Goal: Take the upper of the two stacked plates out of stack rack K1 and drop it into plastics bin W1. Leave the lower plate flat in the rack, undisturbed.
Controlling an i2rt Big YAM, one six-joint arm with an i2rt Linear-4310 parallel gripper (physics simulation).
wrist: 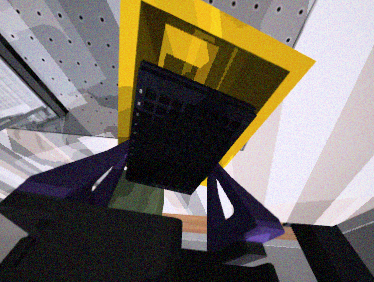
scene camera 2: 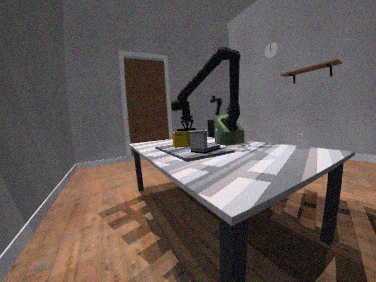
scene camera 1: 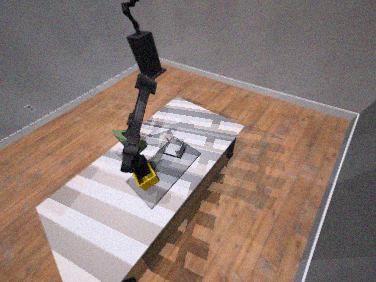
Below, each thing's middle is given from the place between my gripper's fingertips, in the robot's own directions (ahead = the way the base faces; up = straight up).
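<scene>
With the black plate (wrist: 181,129) in sight, I find my gripper 10 mm short of it and 10 mm below it.
</scene>
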